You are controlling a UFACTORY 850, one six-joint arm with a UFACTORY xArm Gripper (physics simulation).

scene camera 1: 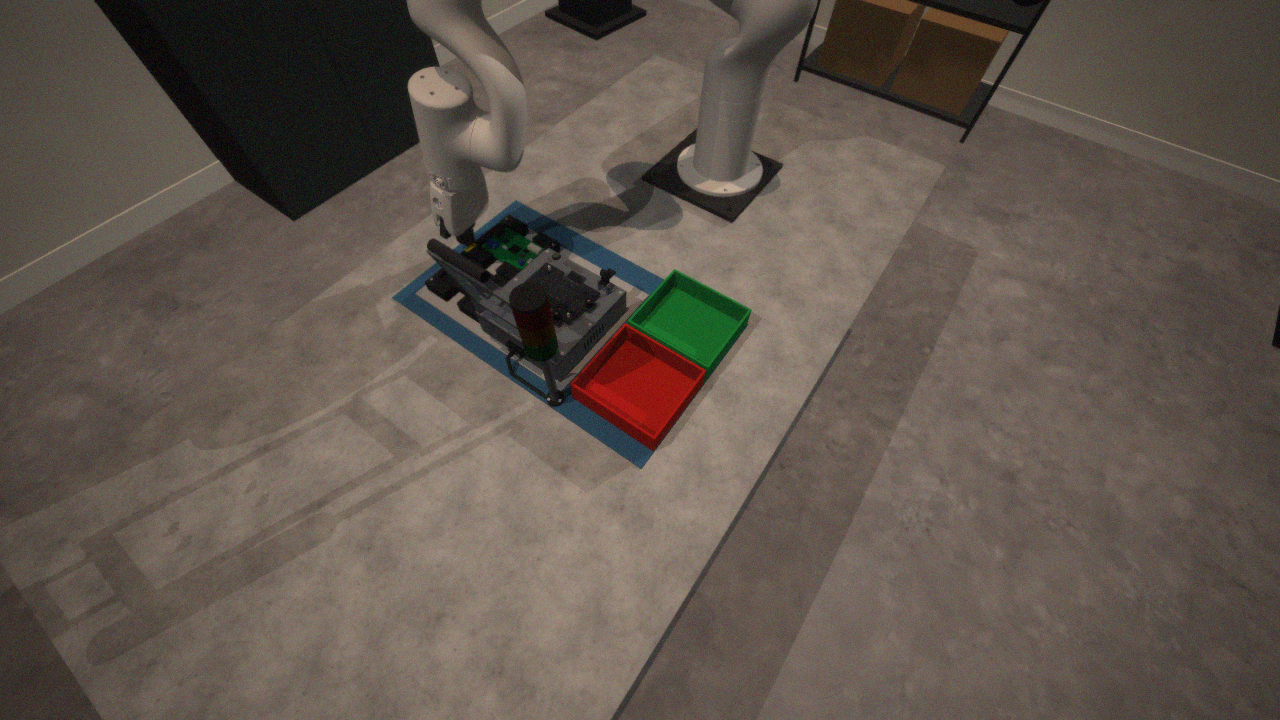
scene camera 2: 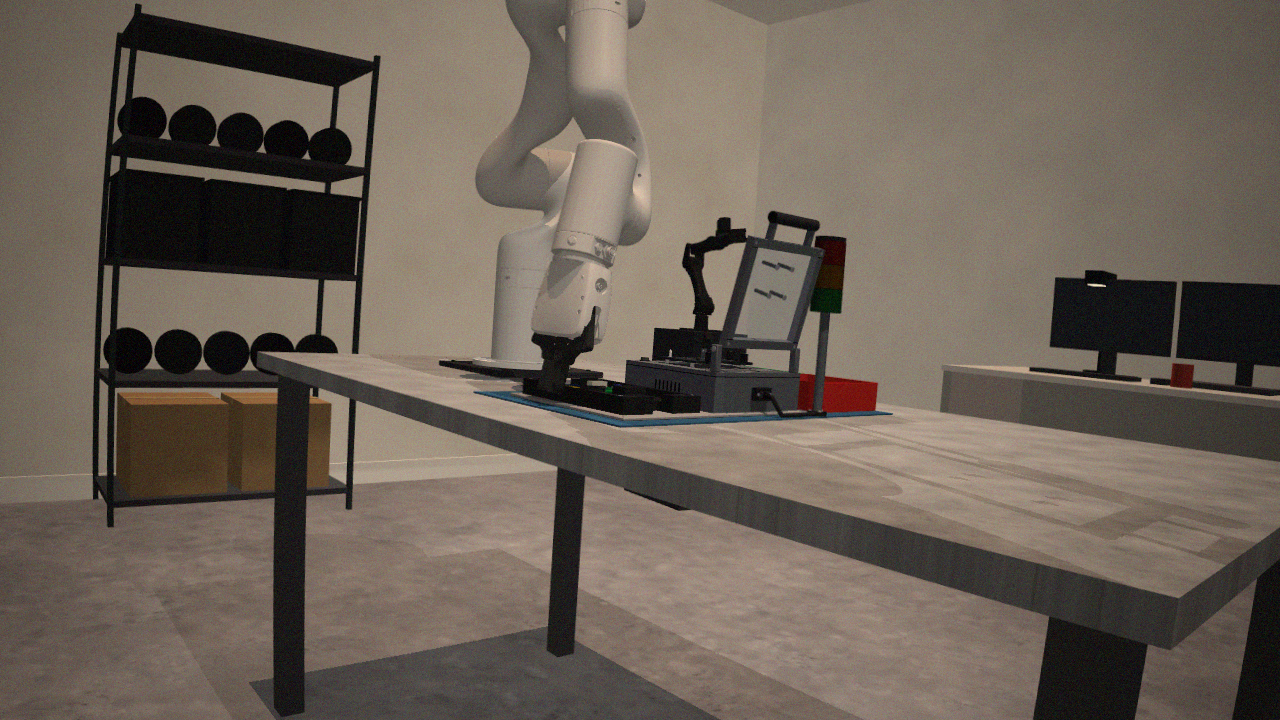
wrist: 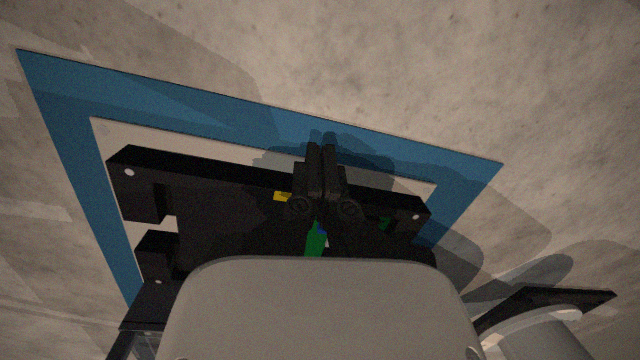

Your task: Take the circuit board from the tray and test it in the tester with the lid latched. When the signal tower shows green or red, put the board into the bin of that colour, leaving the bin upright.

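Note:
The green circuit board (scene camera 1: 512,248) (wrist: 314,242) lies in the black tray (scene camera 1: 438,286) (scene camera 2: 626,398) (wrist: 145,200); in the wrist view my fingers and housing hide most of it. My gripper (scene camera 1: 463,240) (scene camera 2: 547,385) (wrist: 317,159) is shut and empty, its tips low at the tray's outer long wall, near the yellow mark. The grey tester (scene camera 1: 612,308) (scene camera 2: 742,392) stands beside the tray with its lid (scene camera 1: 459,268) (scene camera 2: 774,291) raised. The signal tower (scene camera 1: 534,322) (scene camera 2: 829,273) shows no bright lamp. The green bin (scene camera 1: 689,317) and red bin (scene camera 1: 640,385) (scene camera 2: 841,395) stand upright.
A blue-bordered mat (scene camera 1: 608,434) (scene camera 2: 617,422) (wrist: 65,95) lies under the tray and tester. My arm's base (scene camera 1: 720,174) stands beyond it. A black cable (scene camera 2: 787,411) runs from the tester to the tower. A black jointed arm (scene camera 2: 696,273) shows behind the tester.

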